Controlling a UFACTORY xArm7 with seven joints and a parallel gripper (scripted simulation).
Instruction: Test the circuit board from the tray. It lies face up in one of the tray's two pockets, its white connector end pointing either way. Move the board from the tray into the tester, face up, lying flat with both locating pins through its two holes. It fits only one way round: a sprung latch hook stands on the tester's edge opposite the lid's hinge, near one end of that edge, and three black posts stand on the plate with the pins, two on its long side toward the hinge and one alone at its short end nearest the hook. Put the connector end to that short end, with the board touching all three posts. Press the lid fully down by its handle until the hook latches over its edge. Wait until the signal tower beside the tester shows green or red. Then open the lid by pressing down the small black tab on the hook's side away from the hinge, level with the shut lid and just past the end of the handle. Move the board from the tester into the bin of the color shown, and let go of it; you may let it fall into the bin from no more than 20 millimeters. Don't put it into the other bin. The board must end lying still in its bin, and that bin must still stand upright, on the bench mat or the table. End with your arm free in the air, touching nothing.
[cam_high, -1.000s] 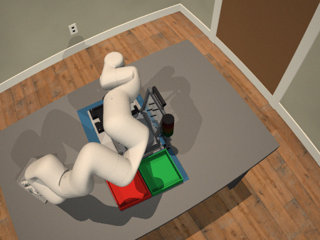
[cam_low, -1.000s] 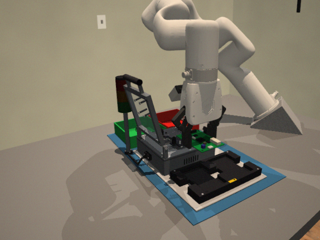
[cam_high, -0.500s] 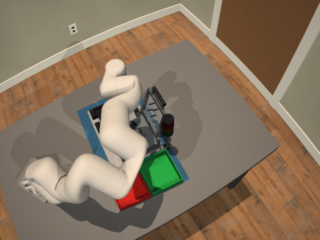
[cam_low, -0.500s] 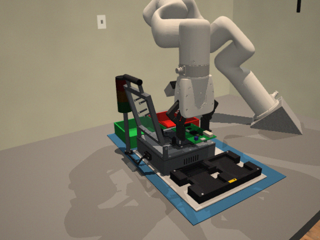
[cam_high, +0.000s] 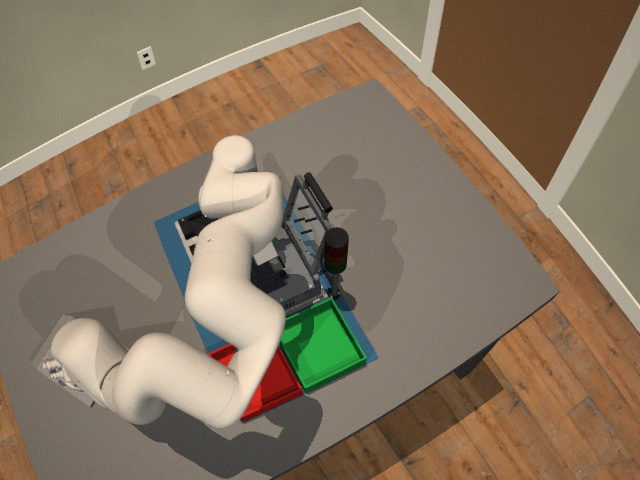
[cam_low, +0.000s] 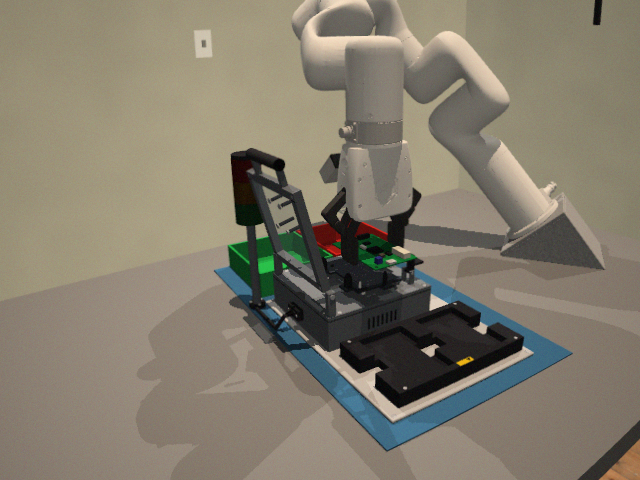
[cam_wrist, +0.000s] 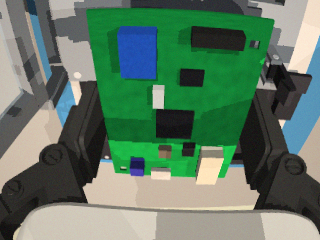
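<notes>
Now: the tester plate 6 cm below my hand, 5 cm to the right of it and 1 cm behind it. Round my hand: clear lid (11 cm ahead, 6 cm to the right, 5 cm above); then green bin (26 cm to the right, 12 cm below, 2 cm ahead); then latch hook (7 cm behind, 4 cm below).
</notes>
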